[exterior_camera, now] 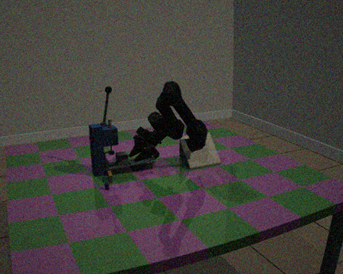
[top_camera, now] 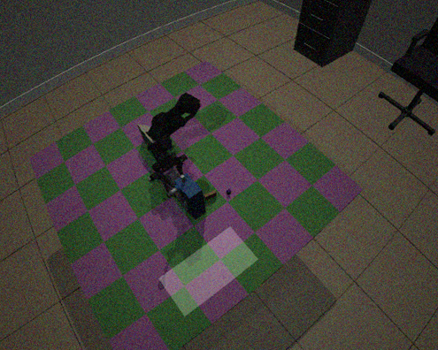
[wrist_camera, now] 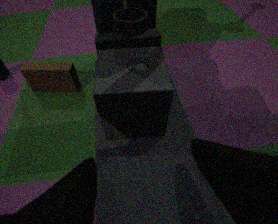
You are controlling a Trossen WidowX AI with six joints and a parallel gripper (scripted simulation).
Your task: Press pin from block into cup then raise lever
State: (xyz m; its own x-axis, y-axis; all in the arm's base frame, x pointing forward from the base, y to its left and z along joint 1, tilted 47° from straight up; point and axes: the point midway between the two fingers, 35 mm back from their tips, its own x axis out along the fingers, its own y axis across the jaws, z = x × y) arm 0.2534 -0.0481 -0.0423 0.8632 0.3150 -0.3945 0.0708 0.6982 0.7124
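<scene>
Right now the thin lever is 220 mm above my gripper tip, 80 mm to the right of it and 80 mm ahead of it. Round my gripper tip: small purple piece 180 mm ahead, 150 mm to the left, 40 mm below; then small tan piece 130 mm ahead, 70 mm to the left, 30 mm below.
</scene>
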